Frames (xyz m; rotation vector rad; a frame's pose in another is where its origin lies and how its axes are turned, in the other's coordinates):
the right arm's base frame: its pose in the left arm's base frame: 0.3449 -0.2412 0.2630 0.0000 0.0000 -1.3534
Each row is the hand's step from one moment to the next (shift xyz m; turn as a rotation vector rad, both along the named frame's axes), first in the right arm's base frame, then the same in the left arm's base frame.
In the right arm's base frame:
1: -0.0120 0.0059 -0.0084 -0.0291 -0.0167 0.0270
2: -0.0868 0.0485 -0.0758 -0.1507 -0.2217 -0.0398
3: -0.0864 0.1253 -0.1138 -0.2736 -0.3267 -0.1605
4: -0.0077 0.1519 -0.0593 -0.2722 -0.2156 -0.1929
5: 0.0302 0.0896 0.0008 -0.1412 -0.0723 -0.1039
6: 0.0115 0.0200 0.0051 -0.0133 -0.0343 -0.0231
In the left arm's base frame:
1: 0.0032 0.0130 -0.0084 -0.0226 0.0248 0.0270
2: 0.0286 0.0952 -0.0758 -0.2490 0.0993 -0.0398
3: 0.1037 0.1114 -0.1138 -0.3780 0.1967 -0.1605
4: 0.1467 0.0403 -0.0593 -0.2692 0.2193 -0.1929
5: 0.0940 -0.0102 0.0008 -0.1011 0.1223 -0.1039
6: 0.0220 -0.0069 0.0051 -0.0364 0.0056 -0.0231

